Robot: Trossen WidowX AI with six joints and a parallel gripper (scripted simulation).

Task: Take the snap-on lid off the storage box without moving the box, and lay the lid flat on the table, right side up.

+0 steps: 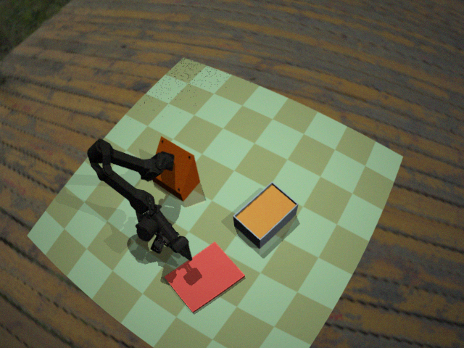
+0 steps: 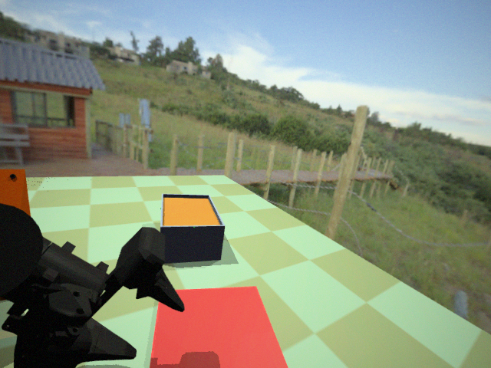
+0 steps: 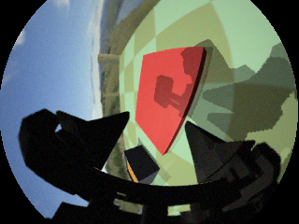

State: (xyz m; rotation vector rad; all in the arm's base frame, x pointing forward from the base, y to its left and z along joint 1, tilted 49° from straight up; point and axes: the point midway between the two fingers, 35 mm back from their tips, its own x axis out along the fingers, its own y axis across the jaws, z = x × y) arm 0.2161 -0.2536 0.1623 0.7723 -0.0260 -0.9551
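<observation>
Right now the red lid is 7 cm ahead of my gripper tip, 3 cm to the right of it and 5 cm below it. The rest, counted from my gripper tip: grey-blue storage box 18 cm ahead, 29 cm to the left, 2 cm below.
</observation>
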